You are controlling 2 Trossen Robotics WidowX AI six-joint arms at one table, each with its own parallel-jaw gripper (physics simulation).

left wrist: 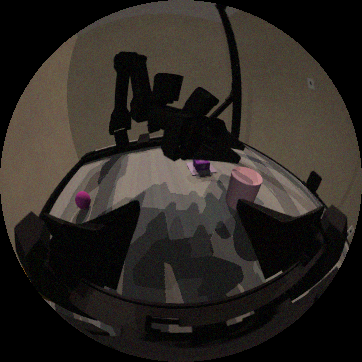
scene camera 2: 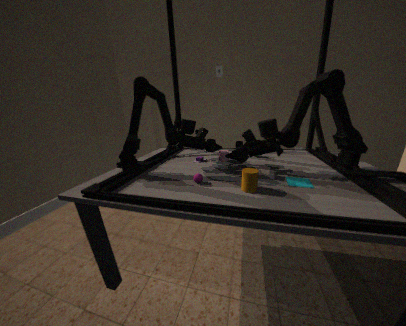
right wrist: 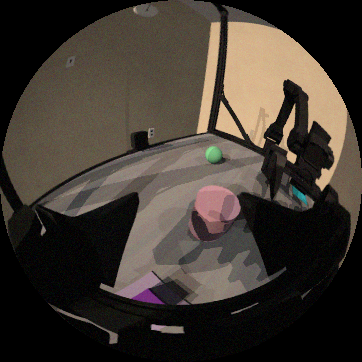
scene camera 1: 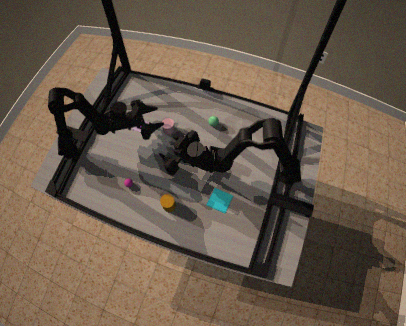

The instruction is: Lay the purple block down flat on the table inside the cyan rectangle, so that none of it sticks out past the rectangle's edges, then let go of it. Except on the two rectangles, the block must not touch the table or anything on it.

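Frame: origin at the left arm's base, x right, y ahead, z up, level; centimetres.
Seen in the pictures: left gripper, fingertip midpoint: (left wrist: 189, 205) (scene camera 2: 229, 154) (right wrist: 294, 214) (scene camera 1: 166, 145); right gripper, fingertip midpoint: (left wrist: 242, 152) (scene camera 2: 217, 146) (right wrist: 191, 197) (scene camera 1: 160, 115); left arm's base at its link origin: (scene camera 2: 347, 164) (scene camera 1: 287, 177); right arm's base at its link origin: (left wrist: 122, 144) (scene camera 2: 130, 170) (scene camera 1: 70, 152).
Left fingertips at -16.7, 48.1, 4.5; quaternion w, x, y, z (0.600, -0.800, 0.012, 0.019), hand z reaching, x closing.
Note:
Offsets run from my left fingertips to a thing's top centre, as dx, dy, dz. "spot": to the spot under its first point.
The purple block {+4.2, +18.4, -4.5} (scene camera 2: 200, 159) (left wrist: 201, 165) (right wrist: 149, 297) lies on a pale lilac rectangle (scene camera 1: 136, 129) (left wrist: 192, 170) (right wrist: 134, 288); the right arm largely hides the block in scene camera 1. The flat cyan rectangle {spot: -5.8, -29.1, -6.3} (scene camera 1: 220, 200) (scene camera 2: 300, 182) (right wrist: 300, 195) has nothing on it. My right gripper (scene camera 1: 159, 116) (scene camera 2: 219, 147) (right wrist: 191, 197) is open and empty, above the table near the block, which shows at the bottom edge of its wrist view. My left gripper (scene camera 1: 170, 151) (scene camera 2: 231, 156) (left wrist: 189, 205) is open and empty above the table's middle, apart from the block.
A pink cylinder {+9.3, +6.4, -1.2} (scene camera 1: 167, 123) (scene camera 2: 224, 156) (left wrist: 244, 189) (right wrist: 216, 206) stands close to both grippers. A green ball {+22.2, -8.5, -1.9} (scene camera 1: 213, 121) (right wrist: 214, 155) lies farther back. An orange cylinder {-18.3, -13.7, +0.4} (scene camera 1: 167, 202) (scene camera 2: 250, 180) stands left of the cyan rectangle, and a magenta ball {-20.3, +5.1, -2.9} (scene camera 1: 128, 182) (scene camera 2: 198, 178) (left wrist: 83, 200) lies farther left.

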